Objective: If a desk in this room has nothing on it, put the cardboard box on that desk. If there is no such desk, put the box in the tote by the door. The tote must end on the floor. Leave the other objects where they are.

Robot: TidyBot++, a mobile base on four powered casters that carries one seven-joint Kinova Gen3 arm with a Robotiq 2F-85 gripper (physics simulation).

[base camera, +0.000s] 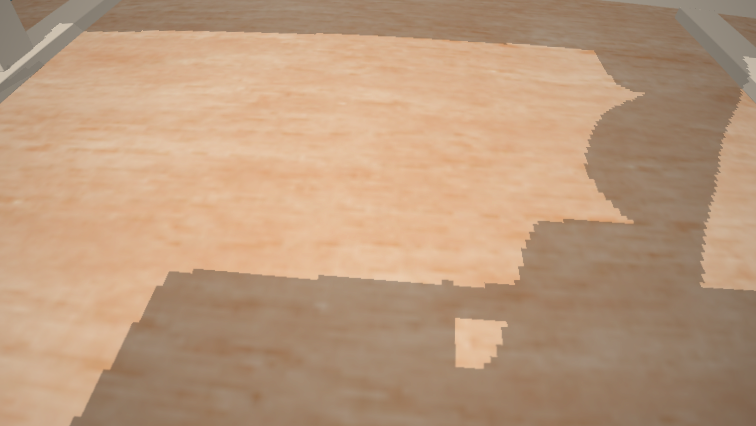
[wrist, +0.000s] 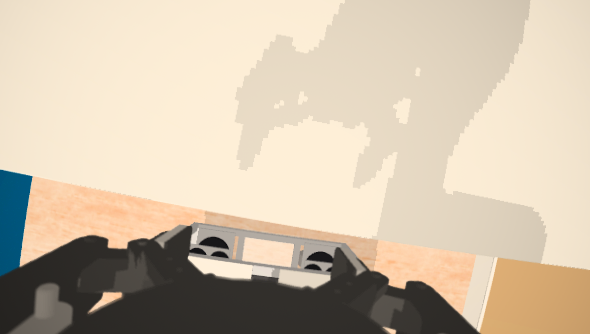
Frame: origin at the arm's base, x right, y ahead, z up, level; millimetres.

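Seen in the pictures: gripper, between the fingertips: (wrist: 262, 253).
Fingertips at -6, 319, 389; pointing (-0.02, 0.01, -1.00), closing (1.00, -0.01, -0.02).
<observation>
A point is followed by its place in that frame, as x, y, z.
A cream desk top (wrist: 125, 100) @[-142, 407, 323] fills the upper part of the wrist view, with the arm's shadow across its middle and right. Part of the desk shows, and its near edge slants down to the right. My gripper (wrist: 262, 253) @[-6, 319, 389] is open, with no object between its fingers. Its fingers show at the bottom of the wrist view, near the desk's edge in the picture; their height over it is hard to tell. The cardboard box and the tote do not show in either view.
Pale desk feet (base camera: 79, 39) @[-588, 856, -396] (base camera: 711, 42) @[578, 884, -378] stand on the wood floor (base camera: 317, 158) @[-93, 522, -397] at the upper left and upper right. A blue surface (wrist: 12, 220) @[-918, 36, -343] shows at the left of the wrist view, and a tan surface (wrist: 540, 300) @[824, 90, -120] with a pale strip beside it at the lower right.
</observation>
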